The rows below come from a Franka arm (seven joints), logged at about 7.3 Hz.
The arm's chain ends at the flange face. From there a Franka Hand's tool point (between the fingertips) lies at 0.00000 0.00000 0.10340 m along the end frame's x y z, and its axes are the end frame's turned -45 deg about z.
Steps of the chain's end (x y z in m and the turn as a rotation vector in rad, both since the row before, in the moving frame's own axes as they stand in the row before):
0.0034 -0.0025 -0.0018 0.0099 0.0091 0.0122
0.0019 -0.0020 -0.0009 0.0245 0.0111 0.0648
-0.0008 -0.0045 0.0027 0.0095 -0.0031 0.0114
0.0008 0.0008 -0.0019 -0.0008 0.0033 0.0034
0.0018 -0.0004 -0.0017 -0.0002 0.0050 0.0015
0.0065 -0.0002 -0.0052 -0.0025 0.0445 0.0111
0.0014 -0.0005 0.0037 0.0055 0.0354 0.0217
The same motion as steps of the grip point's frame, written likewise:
0.0056 0.0006 -0.0018 0.0006 0.0134 0.0122
0.0054 -0.0010 -0.0009 0.0095 0.0252 0.0648
0.0031 -0.0047 0.0027 0.0089 0.0045 0.0114
0.0002 0.0014 -0.0019 -0.0029 0.0018 0.0034
0.0019 0.0014 -0.0017 -0.0037 0.0034 0.0015
0.0078 0.0079 -0.0053 -0.0332 0.0297 0.0111
0.0043 0.0029 0.0036 -0.0211 0.0289 0.0217

